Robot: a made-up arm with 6 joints.
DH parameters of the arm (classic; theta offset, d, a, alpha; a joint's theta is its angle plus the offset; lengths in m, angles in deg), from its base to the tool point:
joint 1: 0 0.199 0 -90
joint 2: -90 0 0.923 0
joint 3: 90 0.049 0 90
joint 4: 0 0.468 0 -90
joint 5: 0 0 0 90
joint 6: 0 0.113 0 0
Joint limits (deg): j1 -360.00..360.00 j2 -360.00..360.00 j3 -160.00..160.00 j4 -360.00..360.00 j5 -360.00..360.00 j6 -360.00..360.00
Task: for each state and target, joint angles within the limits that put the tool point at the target. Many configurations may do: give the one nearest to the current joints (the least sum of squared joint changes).
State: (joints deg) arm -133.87 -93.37 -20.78 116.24 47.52 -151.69
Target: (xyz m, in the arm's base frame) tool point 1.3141 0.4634 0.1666
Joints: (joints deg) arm -155.14 -78.04 -32.17 117.16 55.73 -151.69
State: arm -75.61 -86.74 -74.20 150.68 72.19 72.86
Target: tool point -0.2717 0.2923 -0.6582
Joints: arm -35.59 -123.35 -92.65 163.29 70.16 72.86
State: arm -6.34 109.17 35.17 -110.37 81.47 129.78
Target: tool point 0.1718 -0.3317 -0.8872
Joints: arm -52.99 137.73 76.36 -98.59 86.23 129.78
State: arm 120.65 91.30 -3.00 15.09 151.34 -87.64
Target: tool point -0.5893 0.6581 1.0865
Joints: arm 128.14 52.73 -33.14 15.84 164.94 -87.64
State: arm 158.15 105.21 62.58 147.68 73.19 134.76
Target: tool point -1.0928 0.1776 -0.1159
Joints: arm 164.85 80.86 87.08 143.87 78.26 134.76
